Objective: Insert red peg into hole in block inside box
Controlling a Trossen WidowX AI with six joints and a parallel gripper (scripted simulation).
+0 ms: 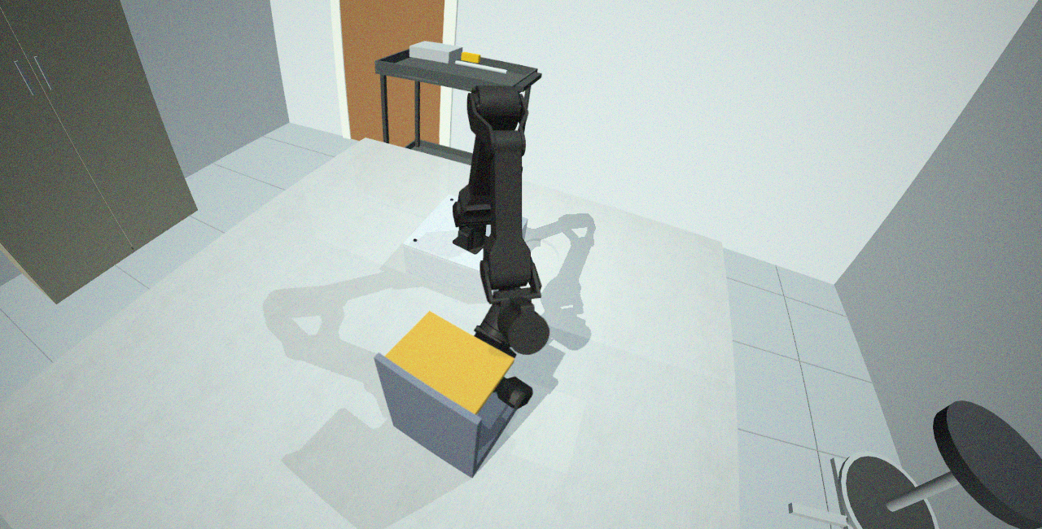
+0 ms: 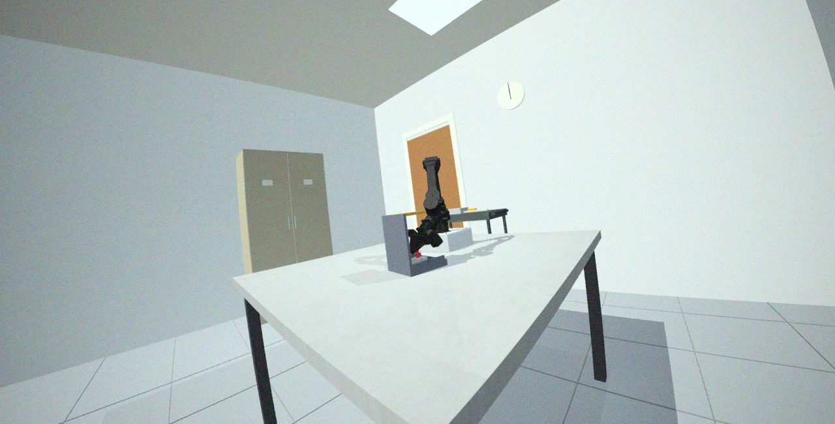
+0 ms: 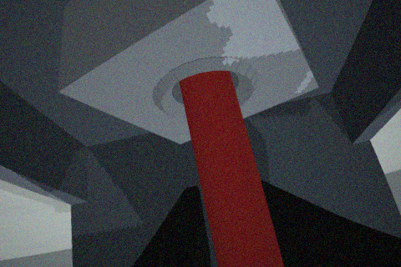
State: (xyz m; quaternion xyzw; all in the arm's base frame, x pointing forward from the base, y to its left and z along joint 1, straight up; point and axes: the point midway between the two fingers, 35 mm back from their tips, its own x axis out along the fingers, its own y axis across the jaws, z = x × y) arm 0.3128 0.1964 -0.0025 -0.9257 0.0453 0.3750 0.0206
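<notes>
Right now the red peg is 30 mm behind my gripper tip. Also, from my gripper tip: yellow roof 150 mm above.
</notes>
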